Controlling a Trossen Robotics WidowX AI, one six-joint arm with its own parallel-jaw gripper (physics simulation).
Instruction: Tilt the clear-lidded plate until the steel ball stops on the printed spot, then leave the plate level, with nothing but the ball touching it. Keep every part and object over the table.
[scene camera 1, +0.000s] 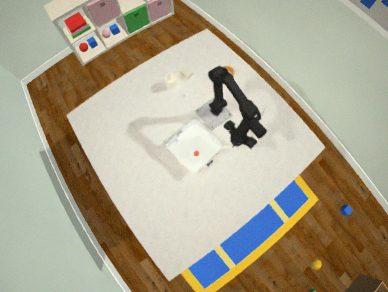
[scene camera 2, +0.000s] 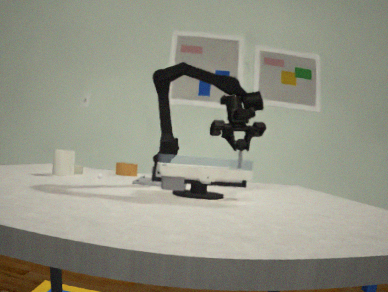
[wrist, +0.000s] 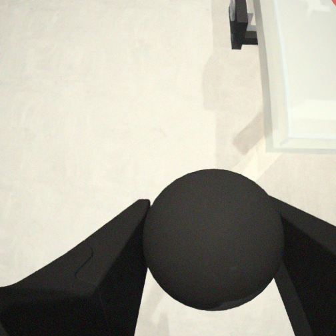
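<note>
The white plate (scene camera 1: 187, 142) (scene camera 2: 200, 173) (wrist: 310, 75) has a clear lid (scene camera 2: 200, 161) and stands on a black pivot with a round foot (scene camera 2: 198, 195). It looks close to level in scene camera 2; a slight tilt cannot be ruled out. The red printed spot (scene camera 1: 196, 153) shows on its floor. The steel ball cannot be made out. A black round knob (scene camera 2: 242, 144) (wrist: 213, 250) tops a thin grey rod at the plate's right side in scene camera 2. My gripper (scene camera 2: 242, 147) (wrist: 204, 208) is shut on this knob, with a finger on either side.
A white cylinder (scene camera 1: 171, 79) (scene camera 2: 64, 162), a pale block (scene camera 1: 186, 73) and an orange object (scene camera 1: 229, 70) (scene camera 2: 126, 169) stand beyond the plate. The arm's grey base plate (scene camera 1: 206, 114) lies close beside the plate. A small white bead (scene camera 2: 100, 176) lies on the table (scene camera 1: 140, 200).
</note>
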